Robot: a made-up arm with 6 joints.
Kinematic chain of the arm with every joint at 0, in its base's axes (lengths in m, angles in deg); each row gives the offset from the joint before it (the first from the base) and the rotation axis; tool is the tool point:
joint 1: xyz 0 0 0.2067 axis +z
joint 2: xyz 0 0 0 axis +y
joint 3: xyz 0 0 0.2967 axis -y
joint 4: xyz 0 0 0 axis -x
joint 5: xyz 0.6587 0 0 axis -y
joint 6: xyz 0 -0.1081 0 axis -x
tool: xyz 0 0 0
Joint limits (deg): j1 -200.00..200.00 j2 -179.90..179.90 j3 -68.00..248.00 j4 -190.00..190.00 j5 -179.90..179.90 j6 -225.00..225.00
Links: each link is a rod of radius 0.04 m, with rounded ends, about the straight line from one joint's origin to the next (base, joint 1, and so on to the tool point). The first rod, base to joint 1, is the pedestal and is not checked.
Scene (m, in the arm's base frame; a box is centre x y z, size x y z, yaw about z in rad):
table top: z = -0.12
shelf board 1: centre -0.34 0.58 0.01 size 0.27 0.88 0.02 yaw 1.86
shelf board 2: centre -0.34 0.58 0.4 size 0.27 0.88 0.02 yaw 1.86
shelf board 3: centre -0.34 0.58 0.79 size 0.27 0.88 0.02 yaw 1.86
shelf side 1: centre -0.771 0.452 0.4 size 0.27 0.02 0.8 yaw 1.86
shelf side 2: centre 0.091 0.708 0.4 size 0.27 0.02 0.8 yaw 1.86
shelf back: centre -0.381 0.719 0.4 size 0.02 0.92 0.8 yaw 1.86
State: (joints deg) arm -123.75 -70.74 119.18 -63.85 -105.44 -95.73
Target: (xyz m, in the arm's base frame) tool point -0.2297 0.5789 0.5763
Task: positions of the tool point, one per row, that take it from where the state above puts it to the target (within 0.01 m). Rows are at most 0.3 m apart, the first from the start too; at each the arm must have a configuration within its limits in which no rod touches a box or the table.
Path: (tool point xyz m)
1: 0.6583 0.6372 0.3771
2: 0.7609 0.4226 0.4585
3: 0.7876 0.1975 0.5276
4: 0.6014 0.3987 0.5936
5: 0.3728 0.4999 0.6307
6: 0.1504 0.5058 0.6382
7: -0.0311 0.4414 0.6184
8: -0.1588 0.3405 0.5763
9: -0.1781 0.4082 0.5987
10: -0.2022 0.4899 0.6002
11: -0.2297 0.5789 0.5763

